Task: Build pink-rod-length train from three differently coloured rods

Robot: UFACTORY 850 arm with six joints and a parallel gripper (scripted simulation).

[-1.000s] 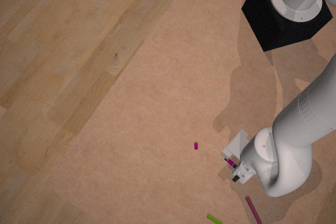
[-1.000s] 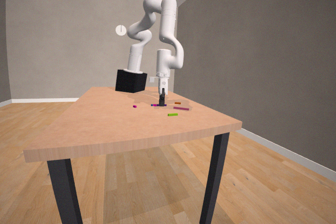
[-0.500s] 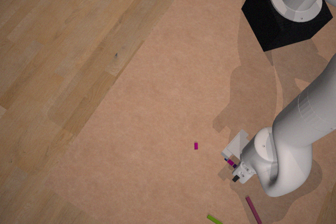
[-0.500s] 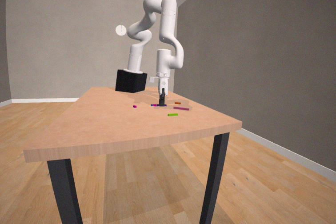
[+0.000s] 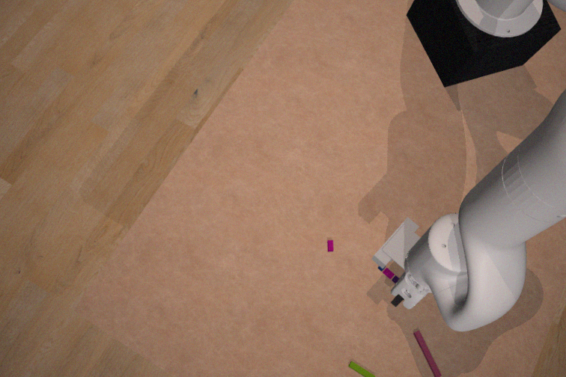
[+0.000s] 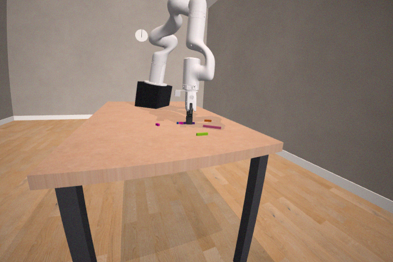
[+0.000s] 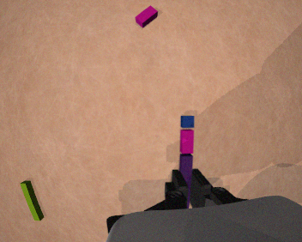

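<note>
My gripper is now 2 cm above the purple rod. From my hand the other things lie so: blue rod 6 cm to the right, 2 cm below; then orange rod 5 cm behind, 12 cm to the left, 2 cm below; then pink rod 7 cm ahead, 10 cm to the left, 2 cm below.
</note>
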